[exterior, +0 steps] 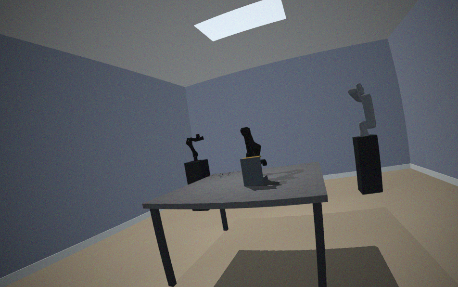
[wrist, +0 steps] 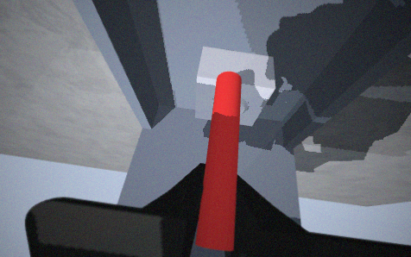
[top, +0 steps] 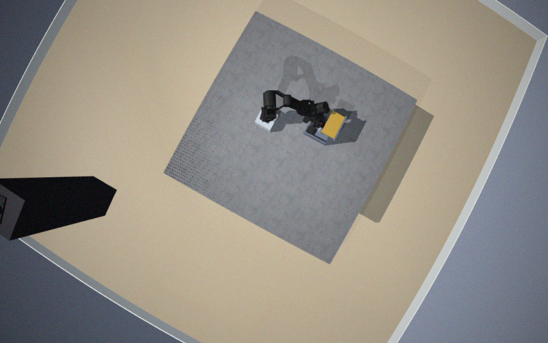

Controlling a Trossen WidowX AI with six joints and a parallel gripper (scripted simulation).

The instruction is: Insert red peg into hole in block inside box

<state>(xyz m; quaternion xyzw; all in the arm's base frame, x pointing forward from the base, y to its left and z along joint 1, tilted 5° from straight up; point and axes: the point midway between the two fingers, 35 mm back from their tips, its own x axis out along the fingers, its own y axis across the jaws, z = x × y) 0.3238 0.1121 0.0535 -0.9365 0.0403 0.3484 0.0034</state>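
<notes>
The orange roof lies 12 cm above my gripper tip and 3 cm ahead of it. Round my gripper tip: red peg: 3 cm behind.
</notes>
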